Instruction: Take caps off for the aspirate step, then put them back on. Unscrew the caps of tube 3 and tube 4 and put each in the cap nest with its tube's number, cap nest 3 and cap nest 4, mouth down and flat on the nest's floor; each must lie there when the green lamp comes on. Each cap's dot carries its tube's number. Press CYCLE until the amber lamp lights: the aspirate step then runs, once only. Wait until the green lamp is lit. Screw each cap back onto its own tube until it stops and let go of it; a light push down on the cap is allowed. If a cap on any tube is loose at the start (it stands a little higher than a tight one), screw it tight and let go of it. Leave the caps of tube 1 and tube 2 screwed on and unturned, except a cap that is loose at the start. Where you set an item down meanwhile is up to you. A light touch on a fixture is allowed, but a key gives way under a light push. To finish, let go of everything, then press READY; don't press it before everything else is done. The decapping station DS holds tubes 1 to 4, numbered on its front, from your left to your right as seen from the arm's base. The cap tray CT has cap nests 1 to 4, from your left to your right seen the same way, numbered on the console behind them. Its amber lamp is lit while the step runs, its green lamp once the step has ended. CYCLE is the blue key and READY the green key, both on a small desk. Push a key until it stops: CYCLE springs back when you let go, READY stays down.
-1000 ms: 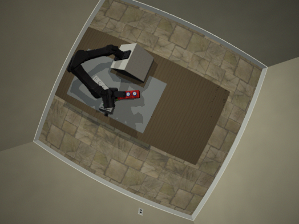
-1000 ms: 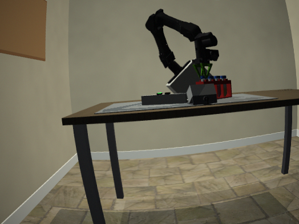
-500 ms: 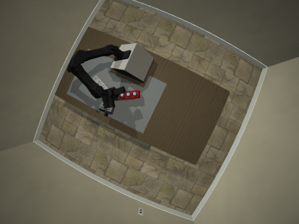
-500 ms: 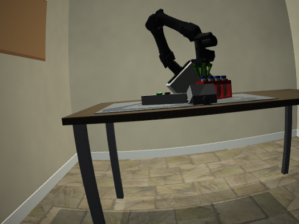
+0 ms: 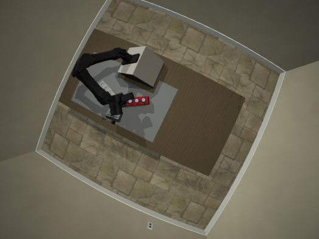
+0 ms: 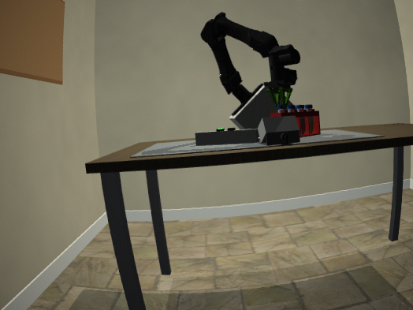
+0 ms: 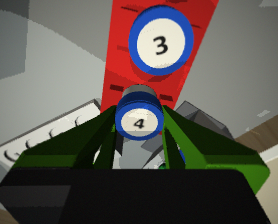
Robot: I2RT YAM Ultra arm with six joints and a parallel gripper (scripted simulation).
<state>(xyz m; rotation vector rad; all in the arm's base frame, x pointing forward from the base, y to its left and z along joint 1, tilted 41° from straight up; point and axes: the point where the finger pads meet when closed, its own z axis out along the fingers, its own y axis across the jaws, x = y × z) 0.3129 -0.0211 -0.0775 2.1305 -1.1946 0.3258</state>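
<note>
The cap 4 is right at my hand. Also, from my hand: blue key (11 cm ahead, 5 cm to the right, 5 cm below); then cap 3 (5 cm to the left, 2 cm behind); then cap 2 (10 cm to the left, 4 cm behind).
</note>
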